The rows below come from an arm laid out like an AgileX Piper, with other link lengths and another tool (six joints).
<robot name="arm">
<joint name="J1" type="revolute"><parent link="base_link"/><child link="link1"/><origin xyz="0 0 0.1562"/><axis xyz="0 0 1"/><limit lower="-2.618" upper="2.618"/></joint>
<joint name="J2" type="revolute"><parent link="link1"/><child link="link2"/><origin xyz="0 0 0"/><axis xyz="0 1 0"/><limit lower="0" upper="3.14"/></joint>
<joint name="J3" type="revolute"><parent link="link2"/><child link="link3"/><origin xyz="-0.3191 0 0.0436"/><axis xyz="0 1 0"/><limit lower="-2.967" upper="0"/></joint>
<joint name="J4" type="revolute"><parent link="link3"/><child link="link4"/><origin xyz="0.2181 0 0.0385"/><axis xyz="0.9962 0 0.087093"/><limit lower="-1.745" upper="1.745"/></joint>
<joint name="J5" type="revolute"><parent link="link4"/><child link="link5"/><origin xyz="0 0 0"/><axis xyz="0 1 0"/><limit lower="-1.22" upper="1.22"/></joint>
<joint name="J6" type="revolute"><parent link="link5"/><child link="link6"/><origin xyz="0.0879 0 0.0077"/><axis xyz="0.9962 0 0.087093"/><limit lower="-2.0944" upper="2.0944"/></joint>
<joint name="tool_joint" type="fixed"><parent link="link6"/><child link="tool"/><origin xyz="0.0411 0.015 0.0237" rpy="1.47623 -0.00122 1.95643"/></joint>
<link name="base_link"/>
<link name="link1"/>
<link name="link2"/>
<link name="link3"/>
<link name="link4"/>
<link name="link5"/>
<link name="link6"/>
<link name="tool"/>
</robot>
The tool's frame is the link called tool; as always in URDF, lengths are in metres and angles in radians.
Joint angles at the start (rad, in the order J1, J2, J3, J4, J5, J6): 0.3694, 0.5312, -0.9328, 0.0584, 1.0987, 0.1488
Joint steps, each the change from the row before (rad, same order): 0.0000, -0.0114, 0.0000, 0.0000, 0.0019, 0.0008; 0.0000, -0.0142, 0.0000, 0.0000, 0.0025, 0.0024; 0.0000, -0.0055, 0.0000, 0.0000, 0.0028, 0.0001; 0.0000, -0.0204, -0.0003, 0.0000, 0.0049, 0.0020; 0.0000, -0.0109, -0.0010, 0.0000, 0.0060, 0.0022; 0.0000, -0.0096, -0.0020, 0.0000, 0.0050, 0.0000; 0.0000, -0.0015, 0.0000, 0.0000, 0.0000, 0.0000; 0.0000, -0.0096, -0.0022, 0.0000, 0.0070, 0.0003; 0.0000, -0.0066, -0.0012, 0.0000, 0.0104, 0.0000; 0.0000, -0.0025, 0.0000, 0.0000, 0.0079, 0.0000; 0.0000, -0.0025, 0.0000, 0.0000, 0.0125, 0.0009; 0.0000, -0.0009, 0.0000, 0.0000, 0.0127, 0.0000; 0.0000, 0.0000, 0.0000, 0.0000, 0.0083, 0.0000; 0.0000, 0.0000, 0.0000, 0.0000, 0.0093, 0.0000; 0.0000, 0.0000, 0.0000, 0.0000, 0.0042, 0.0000
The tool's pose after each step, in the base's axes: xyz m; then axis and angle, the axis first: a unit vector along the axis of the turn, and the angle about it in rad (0 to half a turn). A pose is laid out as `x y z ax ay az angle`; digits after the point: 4 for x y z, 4 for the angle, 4 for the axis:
0.0395 0.0347 0.4202 0.4754 0.7076 0.5229 3.0062
0.0359 0.0332 0.4205 0.4734 0.7055 0.5274 3.0013
0.0344 0.0327 0.4205 0.4728 0.7052 0.5284 3.0000
0.0291 0.0306 0.4208 0.4697 0.7028 0.5343 2.9930
0.0261 0.0294 0.4208 0.4689 0.7015 0.5367 2.9909
0.0233 0.0284 0.4211 0.4673 0.7008 0.5391 2.9877
0.0229 0.0282 0.4211 0.4669 0.7006 0.5396 2.9870
0.0201 0.0271 0.4212 0.4658 0.7000 0.5413 2.9848
0.0178 0.0263 0.4205 0.4662 0.7005 0.5403 2.9861
0.0168 0.0260 0.4196 0.4672 0.7013 0.5384 2.9887
0.0156 0.0255 0.4181 0.4695 0.7025 0.5349 2.9939
0.0147 0.0252 0.4166 0.4719 0.7041 0.5306 2.9997
0.0143 0.0251 0.4156 0.4736 0.7052 0.5276 3.0037
0.0138 0.0250 0.4144 0.4755 0.7065 0.5242 3.0083
0.0136 0.0249 0.4139 0.4763 0.7070 0.5227 3.0103

